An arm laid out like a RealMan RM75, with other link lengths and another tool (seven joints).
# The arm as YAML. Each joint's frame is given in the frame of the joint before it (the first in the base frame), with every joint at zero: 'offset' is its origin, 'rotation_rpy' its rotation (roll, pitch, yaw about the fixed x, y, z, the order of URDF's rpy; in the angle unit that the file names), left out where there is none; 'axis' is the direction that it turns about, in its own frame. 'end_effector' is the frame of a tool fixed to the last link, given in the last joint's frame.
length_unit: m
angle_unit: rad
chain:
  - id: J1
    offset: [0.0, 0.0, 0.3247]
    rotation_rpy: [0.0, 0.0, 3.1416]
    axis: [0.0, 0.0, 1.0]
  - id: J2
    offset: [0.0, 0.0, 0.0]
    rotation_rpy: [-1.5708, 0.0, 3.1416]
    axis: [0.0, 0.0, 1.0]
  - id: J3
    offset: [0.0, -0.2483, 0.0]
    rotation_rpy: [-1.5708, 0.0, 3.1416]
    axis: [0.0, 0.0, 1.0]
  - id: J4
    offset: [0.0, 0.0, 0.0]
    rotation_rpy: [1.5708, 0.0, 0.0]
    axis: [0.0, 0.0, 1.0]
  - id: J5
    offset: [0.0, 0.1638, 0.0]
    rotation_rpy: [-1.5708, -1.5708, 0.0]
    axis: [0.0, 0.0, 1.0]
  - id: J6
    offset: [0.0, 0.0, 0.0]
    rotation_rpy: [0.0, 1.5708, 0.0]
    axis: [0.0, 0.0, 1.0]
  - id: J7
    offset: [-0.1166, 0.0, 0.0]
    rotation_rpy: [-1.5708, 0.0, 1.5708]
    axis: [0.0, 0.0, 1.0]
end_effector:
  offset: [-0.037, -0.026, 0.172]
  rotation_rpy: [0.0, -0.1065, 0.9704]
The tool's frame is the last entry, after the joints.
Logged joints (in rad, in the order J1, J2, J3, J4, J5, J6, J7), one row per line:
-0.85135 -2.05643 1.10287 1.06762 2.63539 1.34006 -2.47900
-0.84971 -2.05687 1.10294 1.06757 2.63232 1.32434 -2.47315
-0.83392 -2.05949 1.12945 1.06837 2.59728 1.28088 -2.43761
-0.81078 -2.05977 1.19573 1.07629 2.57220 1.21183 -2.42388
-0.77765 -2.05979 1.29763 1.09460 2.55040 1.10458 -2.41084
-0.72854 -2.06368 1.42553 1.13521 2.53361 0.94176 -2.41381
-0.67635 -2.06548 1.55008 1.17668 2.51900 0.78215 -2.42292
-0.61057 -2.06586 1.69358 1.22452 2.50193 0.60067 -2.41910
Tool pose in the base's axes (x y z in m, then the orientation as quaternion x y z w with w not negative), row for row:
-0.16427 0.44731 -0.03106 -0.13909 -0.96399 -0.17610 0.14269
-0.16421 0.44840 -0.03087 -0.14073 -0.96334 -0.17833 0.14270
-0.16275 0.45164 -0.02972 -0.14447 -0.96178 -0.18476 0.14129
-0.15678 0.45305 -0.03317 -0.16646 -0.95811 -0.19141 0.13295
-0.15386 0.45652 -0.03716 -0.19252 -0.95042 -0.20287 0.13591
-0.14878 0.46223 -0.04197 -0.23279 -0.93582 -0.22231 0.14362
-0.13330 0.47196 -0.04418 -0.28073 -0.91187 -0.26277 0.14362
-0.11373 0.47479 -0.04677 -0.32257 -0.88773 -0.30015 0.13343
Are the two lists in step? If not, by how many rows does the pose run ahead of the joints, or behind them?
The pose runs 1 row behind the joints: the pose in row i belongs to the joints in row i - 1.
